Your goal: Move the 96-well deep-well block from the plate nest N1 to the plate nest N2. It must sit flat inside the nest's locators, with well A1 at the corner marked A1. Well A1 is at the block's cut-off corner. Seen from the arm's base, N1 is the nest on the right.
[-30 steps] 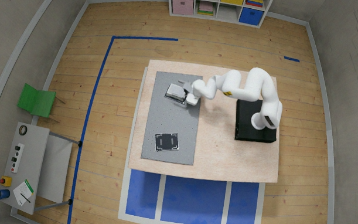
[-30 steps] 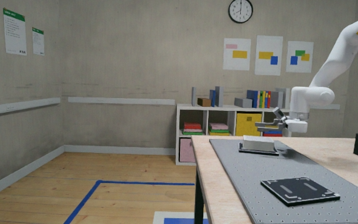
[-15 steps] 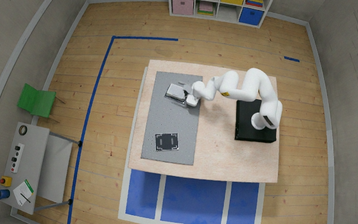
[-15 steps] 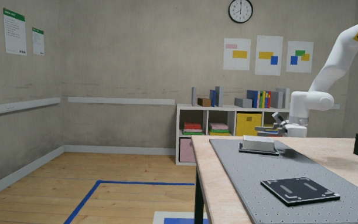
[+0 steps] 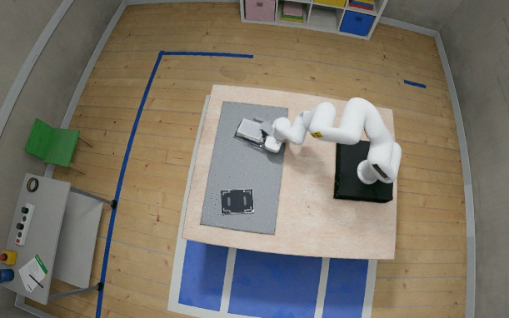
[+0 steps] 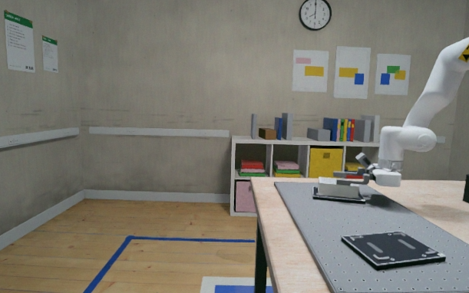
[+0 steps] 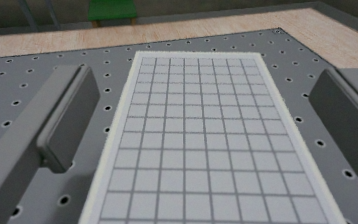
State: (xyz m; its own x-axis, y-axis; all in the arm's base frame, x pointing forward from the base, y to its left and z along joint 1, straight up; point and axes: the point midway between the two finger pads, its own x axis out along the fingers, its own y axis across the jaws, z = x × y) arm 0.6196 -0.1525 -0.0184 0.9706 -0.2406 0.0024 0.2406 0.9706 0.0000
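Now: the white 96-well deep-well block 30 mm below my hand and 10 mm ahead of it.
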